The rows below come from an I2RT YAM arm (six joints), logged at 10 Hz.
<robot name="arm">
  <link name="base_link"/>
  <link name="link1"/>
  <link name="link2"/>
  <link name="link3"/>
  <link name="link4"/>
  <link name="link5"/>
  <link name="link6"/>
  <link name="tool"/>
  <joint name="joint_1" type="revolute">
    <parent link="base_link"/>
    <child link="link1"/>
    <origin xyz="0 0 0.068" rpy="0 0 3.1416"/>
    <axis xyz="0 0 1"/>
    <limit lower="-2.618" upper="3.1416"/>
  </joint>
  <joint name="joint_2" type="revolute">
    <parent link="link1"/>
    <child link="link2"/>
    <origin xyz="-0.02 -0.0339 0.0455" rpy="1.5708 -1.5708 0"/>
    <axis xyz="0 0 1"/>
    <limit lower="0" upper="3.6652"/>
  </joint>
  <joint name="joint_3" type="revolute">
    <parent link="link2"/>
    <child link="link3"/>
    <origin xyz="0 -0.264 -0.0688" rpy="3.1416 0 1.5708"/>
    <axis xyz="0 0 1"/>
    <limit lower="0" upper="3.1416"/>
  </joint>
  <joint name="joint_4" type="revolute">
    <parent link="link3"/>
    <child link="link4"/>
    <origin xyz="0.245 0.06 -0.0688" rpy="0 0 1.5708"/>
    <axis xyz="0 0 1"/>
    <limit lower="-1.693" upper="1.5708"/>
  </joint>
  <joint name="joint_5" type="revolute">
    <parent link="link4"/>
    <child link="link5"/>
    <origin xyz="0.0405 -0.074 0.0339" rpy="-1.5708 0 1.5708"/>
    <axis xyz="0 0 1"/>
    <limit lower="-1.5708" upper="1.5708"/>
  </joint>
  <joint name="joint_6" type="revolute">
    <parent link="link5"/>
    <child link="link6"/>
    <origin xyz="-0.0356 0 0.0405" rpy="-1.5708 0 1.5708"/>
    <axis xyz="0 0 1"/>
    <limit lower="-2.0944" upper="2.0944"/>
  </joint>
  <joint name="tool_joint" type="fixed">
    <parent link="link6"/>
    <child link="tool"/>
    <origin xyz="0 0 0" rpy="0 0 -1.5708"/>
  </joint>
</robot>
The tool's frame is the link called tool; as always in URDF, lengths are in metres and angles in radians.
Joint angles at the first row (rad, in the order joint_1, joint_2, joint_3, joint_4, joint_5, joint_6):
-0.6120 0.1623 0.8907 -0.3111 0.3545 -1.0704
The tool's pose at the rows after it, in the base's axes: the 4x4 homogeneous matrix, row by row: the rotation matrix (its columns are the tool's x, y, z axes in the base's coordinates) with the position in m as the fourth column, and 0 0 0 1 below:
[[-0.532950, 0.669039, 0.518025, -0.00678], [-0.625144, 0.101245, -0.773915, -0.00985], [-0.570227, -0.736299, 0.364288, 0.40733], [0, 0, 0, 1]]
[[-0.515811, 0.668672, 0.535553, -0.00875], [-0.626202, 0.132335, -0.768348, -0.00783], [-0.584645, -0.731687, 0.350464, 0.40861], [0, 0, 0, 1]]
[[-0.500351, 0.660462, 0.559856, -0.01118], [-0.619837, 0.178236, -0.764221, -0.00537], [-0.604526, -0.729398, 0.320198, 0.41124], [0, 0, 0, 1]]
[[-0.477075, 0.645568, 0.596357, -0.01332], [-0.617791, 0.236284, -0.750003, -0.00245], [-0.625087, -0.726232, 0.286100, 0.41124], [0, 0, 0, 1]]
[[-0.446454, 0.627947, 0.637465, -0.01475], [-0.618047, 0.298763, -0.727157, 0.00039], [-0.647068, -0.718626, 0.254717, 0.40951], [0, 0, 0, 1]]
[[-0.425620, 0.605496, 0.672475, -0.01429], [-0.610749, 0.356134, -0.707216, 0.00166], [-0.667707, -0.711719, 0.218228, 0.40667], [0, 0, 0, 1]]
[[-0.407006, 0.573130, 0.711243, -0.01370], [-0.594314, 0.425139, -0.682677, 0.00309], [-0.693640, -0.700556, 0.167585, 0.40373], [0, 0, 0, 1]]
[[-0.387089, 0.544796, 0.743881, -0.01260], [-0.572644, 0.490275, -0.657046, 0.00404], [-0.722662, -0.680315, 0.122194, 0.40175], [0, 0, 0, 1]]
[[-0.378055, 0.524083, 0.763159, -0.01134], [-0.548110, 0.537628, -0.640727, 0.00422], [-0.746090, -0.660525, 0.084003, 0.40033], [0, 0, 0, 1]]
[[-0.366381, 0.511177, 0.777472, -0.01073], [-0.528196, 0.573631, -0.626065, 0.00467], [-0.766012, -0.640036, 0.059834, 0.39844], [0, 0, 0, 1]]
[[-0.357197, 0.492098, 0.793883, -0.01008], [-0.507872, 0.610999, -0.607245, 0.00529], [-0.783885, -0.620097, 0.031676, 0.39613], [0, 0, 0, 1]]
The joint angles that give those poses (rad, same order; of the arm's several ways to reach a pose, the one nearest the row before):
-0.6120 0.1649 0.9006 -0.3386 0.3425 -1.0518
-0.6120 0.1669 0.9205 -0.3745 0.3270 -1.0239
-0.6120 0.1775 0.9567 -0.4365 0.3087 -0.9867
-0.6120 0.1810 0.9848 -0.5020 0.2747 -0.9444
-0.6120 0.1795 1.0026 -0.5584 0.2310 -0.8998
-0.6121 0.1810 1.0121 -0.6068 0.1936 -0.8612
-0.6121 0.1874 1.0278 -0.6700 0.1506 -0.8162
-0.6120 0.1971 1.0423 -0.7219 0.1106 -0.7689
-0.6121 0.2076 1.0535 -0.7615 0.0860 -0.7319
-0.6120 0.2103 1.0569 -0.7866 0.0658 -0.7000
-0.6120 0.2130 1.0603 -0.8156 0.0410 -0.6706

